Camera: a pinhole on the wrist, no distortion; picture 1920 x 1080 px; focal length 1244.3 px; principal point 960.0 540.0 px. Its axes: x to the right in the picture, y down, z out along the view. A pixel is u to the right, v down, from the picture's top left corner.
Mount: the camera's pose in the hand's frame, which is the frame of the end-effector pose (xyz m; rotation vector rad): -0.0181 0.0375 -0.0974 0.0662 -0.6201 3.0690
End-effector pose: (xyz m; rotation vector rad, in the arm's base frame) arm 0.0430 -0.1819 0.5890 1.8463 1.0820 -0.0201
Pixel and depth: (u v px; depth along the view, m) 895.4 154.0 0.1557
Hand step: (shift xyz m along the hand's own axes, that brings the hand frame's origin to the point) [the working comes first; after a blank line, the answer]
In the camera's frame: -0.0081 -0.0483 0.1557

-0.0030 0.0215 0.0643
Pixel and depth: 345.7 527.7 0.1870
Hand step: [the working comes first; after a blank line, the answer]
In the camera's frame: -0.0923 -0.0018 0.1870

0.0815 -0.0335 0.0715
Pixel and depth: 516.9 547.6 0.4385
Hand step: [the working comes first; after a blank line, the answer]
In the camera's frame: -0.1562 0.0027 0.4385

0.1552 -0.1354 0.2985
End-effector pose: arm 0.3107 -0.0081 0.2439 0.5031 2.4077 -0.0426
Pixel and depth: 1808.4 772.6 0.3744
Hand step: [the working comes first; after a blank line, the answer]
In the camera's frame: 0.2553 0.0700 0.3744

-0.2596 -0.1720 0.2312
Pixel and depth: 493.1 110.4 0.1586
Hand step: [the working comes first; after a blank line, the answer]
In the camera's frame: -0.0595 -0.0548 0.1586

0.0486 0.0263 0.0673
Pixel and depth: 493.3 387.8 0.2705
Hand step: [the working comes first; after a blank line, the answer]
In the camera's frame: -0.1015 -0.0331 0.2705

0.0945 -0.0372 0.1601
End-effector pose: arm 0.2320 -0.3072 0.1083 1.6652 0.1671 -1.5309
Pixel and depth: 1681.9 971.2 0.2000
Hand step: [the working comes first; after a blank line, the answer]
In the camera's frame: 0.1160 0.0693 0.2000

-0.1274 -0.1039 0.0649
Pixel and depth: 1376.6 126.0 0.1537
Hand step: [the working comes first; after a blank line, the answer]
In the camera's frame: 0.0515 -0.0511 0.1537

-0.0625 0.0250 0.0662
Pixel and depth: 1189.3 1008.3 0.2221
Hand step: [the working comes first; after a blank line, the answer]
In the camera's frame: 0.0409 0.0836 0.2221

-0.0517 -0.1257 0.0764
